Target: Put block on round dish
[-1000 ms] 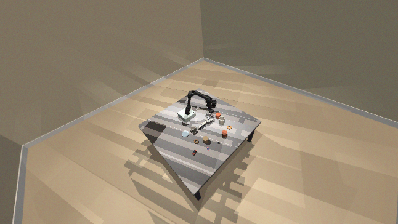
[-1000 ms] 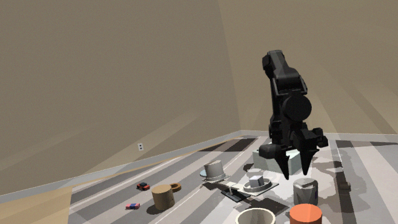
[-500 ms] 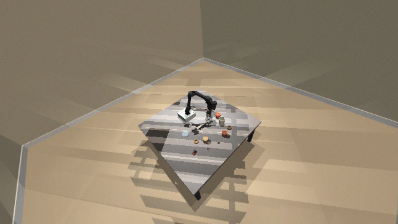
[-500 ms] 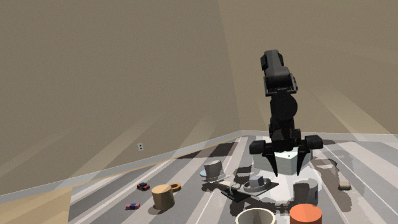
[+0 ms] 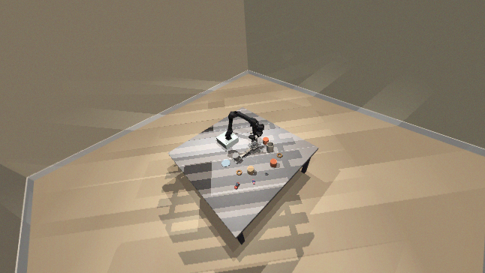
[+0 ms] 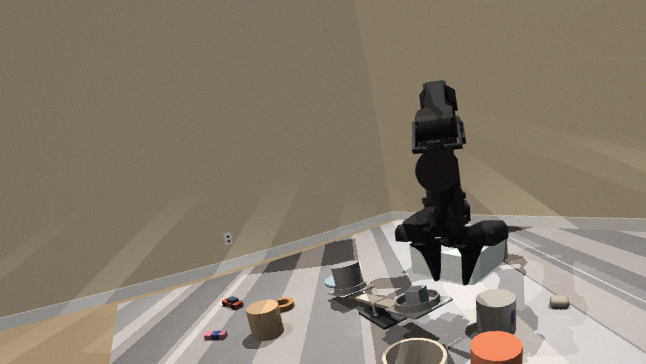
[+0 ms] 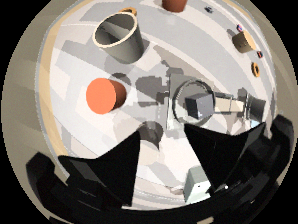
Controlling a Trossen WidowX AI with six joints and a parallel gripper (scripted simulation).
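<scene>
My gripper tip is 60 mm to the left of the small grey block, 30 mm short of it and 30 mm above it. Also, from my gripper tip: small balance: 180 mm to the right, 90 mm below, 30 mm ahead; grey mug: 160 mm ahead, 80 mm below, 70 mm to the left; grey cup: 80 mm below, 80 mm behind, 50 mm to the left.
</scene>
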